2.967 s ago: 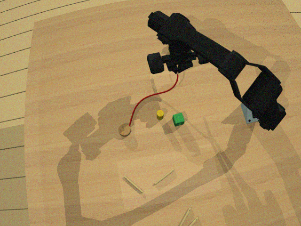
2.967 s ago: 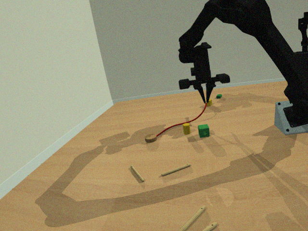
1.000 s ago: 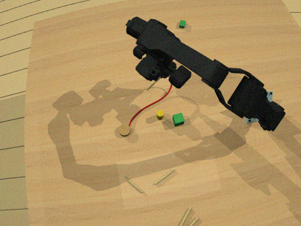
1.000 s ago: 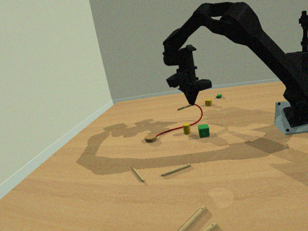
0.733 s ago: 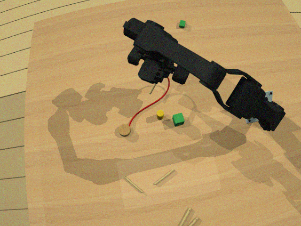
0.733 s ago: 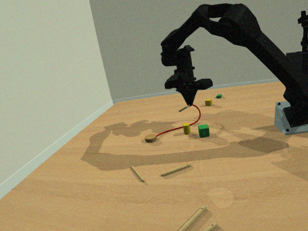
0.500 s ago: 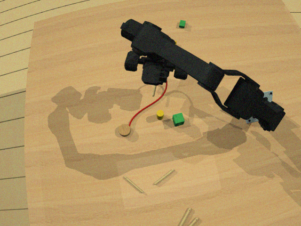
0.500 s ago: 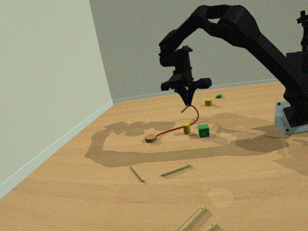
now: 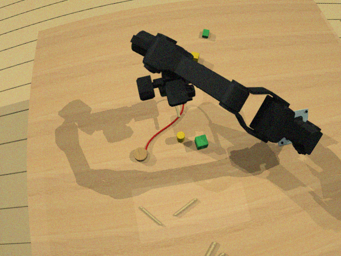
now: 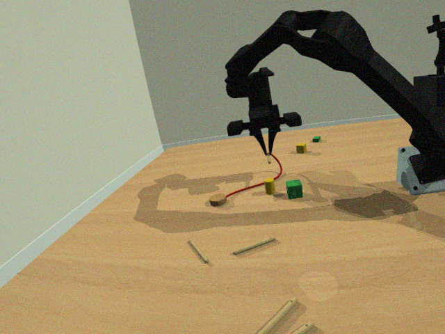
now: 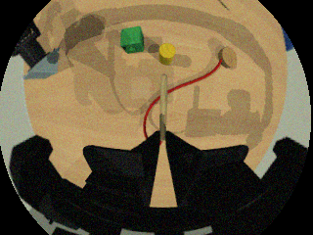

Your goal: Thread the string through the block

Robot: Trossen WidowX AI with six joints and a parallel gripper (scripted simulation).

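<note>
Now: the green block 140 mm to the left of my gripper tip, 40 mm below it and 40 mm behind it. The rest, counted from my gripper tip: round wooden button: 130 mm to the left, 130 mm ahead, 50 mm below; yellow cylinder: 110 mm to the left, 40 mm below, 10 mm ahead; thin stick: 20 mm to the left.
</note>
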